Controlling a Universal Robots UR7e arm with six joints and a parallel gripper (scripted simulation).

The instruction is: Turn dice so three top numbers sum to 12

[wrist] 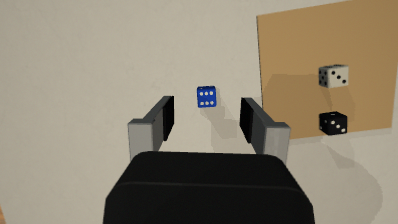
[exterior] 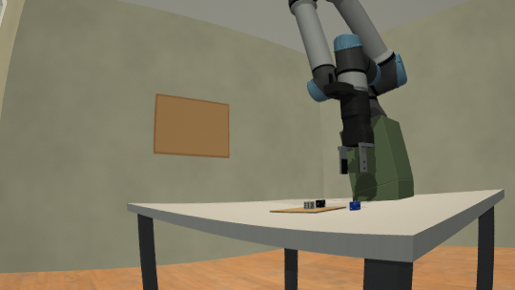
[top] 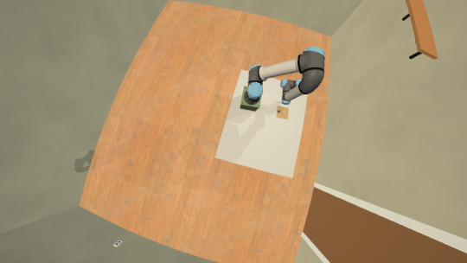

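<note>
Now: the blue die 9 cm below my hand. Round my hand: black die: 14 cm to the right, 9 cm below, 1 cm behind; then white die: 13 cm to the right, 9 cm below, 4 cm ahead; then tan mat: 13 cm to the right, 10 cm below, 4 cm ahead.
</note>
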